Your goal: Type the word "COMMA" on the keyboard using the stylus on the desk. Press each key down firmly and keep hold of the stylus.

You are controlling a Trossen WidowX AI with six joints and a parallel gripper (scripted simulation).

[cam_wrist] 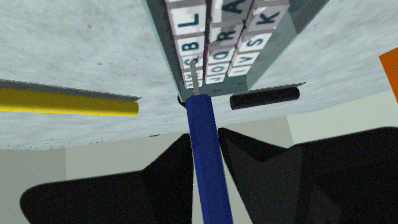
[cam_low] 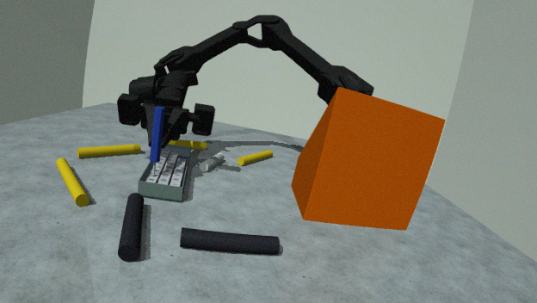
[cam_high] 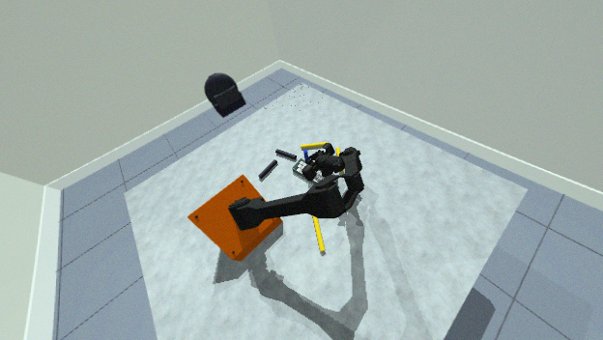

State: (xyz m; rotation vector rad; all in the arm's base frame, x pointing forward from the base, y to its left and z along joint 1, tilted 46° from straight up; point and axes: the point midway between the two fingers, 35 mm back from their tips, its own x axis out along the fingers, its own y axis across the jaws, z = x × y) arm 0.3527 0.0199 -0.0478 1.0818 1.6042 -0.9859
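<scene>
The white rod is 16 cm to the right of my gripper tip, 7 cm behind it and 6 cm below it. The rest, counted from my gripper tip: blue stylus: 1 cm below; grey stylus tip: 5 cm below.
</scene>
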